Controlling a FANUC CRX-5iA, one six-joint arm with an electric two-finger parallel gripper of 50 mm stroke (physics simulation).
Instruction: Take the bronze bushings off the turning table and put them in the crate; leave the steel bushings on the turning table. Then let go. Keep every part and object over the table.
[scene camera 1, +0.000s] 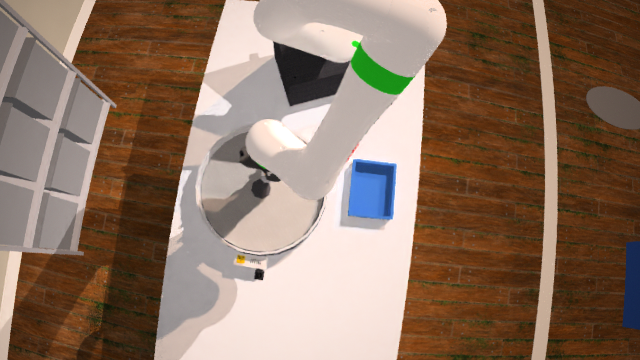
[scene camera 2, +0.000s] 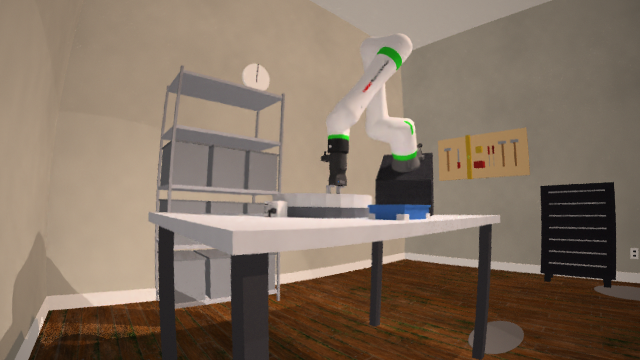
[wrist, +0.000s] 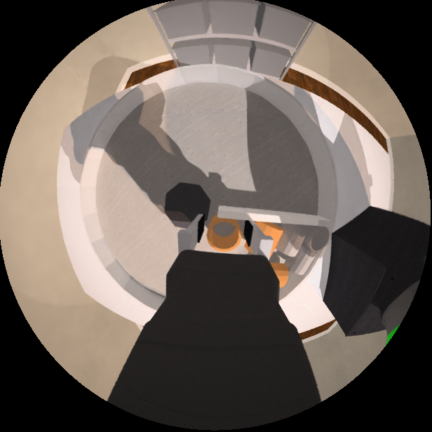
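Observation:
In the wrist view a bronze bushing stands upright on the turning table. My gripper is open, low over the turning table, with one finger on either side of this bushing and holding nothing. A second bronze bushing lies beyond the right finger, partly hidden by it. More bronze shows beside the gripper body. Several steel bushings, one of them a grey cylinder, are grouped at the right near the rim. The blue crate shows a bare inside.
A pale bar runs from near the dark hub to the rim, close beside the bushings. The black robot base stands behind the turning table. A small black part is at the turning table's front.

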